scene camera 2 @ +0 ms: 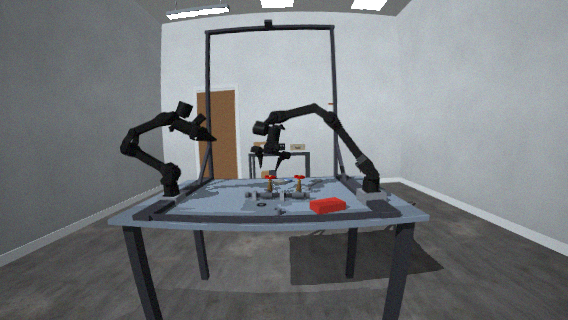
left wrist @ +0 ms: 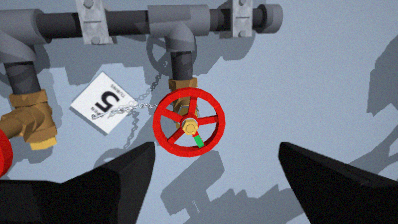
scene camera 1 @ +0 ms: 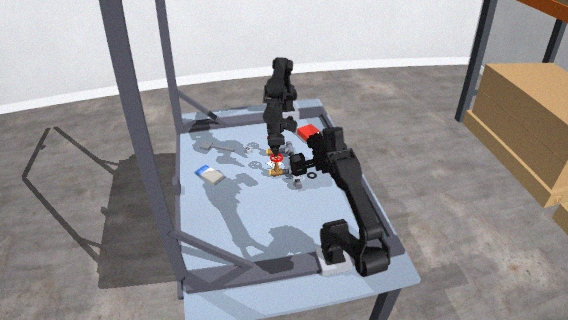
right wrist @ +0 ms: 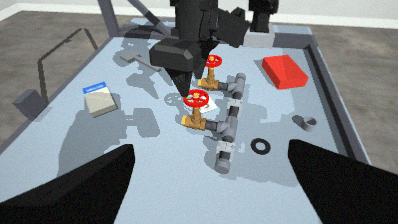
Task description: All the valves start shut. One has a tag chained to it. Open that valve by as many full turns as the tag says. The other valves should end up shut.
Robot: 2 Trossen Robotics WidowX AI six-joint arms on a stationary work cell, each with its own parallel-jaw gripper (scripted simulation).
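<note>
My left gripper and my right gripper are both in the pictures, and the right wrist view shows my left gripper and my right gripper too. A red block is there to be seen, and so is a blue-and-beige box.
</note>
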